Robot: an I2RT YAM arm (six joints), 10 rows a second.
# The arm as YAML. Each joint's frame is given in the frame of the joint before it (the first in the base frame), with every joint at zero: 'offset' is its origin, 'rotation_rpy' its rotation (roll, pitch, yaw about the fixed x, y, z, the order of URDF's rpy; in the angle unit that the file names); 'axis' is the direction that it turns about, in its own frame. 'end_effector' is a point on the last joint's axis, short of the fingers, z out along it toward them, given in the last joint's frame.
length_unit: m
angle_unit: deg
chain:
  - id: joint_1
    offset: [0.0, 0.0, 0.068]
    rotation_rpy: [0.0, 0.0, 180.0]
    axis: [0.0, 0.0, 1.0]
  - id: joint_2
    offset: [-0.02, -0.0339, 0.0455]
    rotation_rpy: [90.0, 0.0, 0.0]
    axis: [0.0, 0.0, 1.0]
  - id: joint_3
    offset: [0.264, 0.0, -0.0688]
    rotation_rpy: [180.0, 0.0, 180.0]
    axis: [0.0, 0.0, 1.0]
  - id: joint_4
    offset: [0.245, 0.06, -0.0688]
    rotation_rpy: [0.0, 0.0, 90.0]
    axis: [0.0, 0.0, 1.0]
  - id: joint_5
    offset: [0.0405, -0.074, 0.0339]
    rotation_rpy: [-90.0, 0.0, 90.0]
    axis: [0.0, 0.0, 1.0]
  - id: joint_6
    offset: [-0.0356, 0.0, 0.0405]
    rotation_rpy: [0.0, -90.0, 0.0]
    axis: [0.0, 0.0, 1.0]
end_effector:
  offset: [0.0, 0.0, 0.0]
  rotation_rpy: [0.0, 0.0, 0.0]
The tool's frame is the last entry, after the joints.
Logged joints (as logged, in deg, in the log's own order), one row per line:
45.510, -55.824, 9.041, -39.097, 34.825, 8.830
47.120, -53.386, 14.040, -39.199, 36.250, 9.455
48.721, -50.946, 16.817, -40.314, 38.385, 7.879
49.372, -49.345, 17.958, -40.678, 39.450, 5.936
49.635, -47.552, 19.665, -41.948, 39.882, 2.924
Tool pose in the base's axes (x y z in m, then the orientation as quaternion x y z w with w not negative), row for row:
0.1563, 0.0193, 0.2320, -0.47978, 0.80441, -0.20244, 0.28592
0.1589, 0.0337, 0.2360, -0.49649, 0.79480, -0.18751, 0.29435
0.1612, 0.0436, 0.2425, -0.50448, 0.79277, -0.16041, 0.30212
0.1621, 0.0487, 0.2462, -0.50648, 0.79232, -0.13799, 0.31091
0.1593, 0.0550, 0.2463, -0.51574, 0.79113, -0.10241, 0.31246
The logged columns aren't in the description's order. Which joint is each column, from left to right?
Columns, left to right: joint_2, joint_6, joint_1, joint_4, joint_3, joint_5.
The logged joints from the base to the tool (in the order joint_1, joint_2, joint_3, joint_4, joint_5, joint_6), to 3 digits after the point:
9.041, 45.510, 34.825, -39.097, 8.830, -55.824
14.040, 47.120, 36.250, -39.199, 9.455, -53.386
16.817, 48.721, 38.385, -40.314, 7.879, -50.946
17.958, 49.372, 39.450, -40.678, 5.936, -49.345
19.665, 49.635, 39.882, -41.948, 2.924, -47.552

